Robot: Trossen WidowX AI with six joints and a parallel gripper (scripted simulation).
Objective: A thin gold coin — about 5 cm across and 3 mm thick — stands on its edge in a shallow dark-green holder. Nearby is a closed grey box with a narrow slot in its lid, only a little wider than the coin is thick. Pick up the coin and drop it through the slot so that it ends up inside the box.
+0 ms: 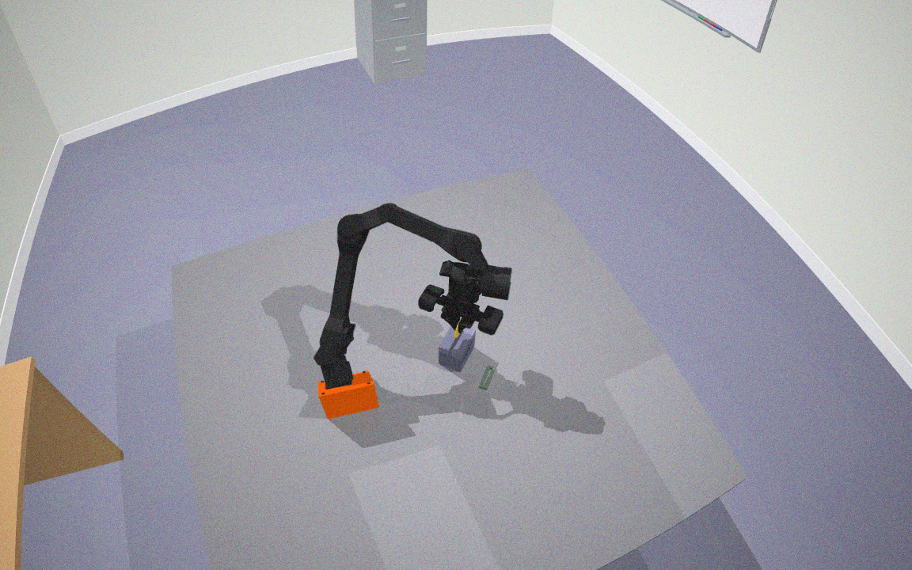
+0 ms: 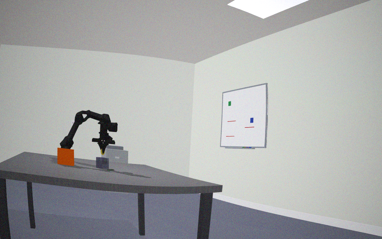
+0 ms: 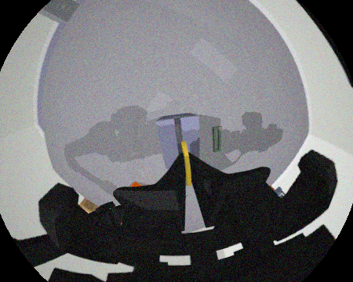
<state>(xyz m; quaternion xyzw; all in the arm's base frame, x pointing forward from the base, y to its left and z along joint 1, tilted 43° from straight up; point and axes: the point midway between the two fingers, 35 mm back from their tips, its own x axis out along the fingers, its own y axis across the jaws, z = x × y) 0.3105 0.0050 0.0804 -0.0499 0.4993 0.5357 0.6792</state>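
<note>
The gold coin lies 1 cm above my gripper tip.
</note>
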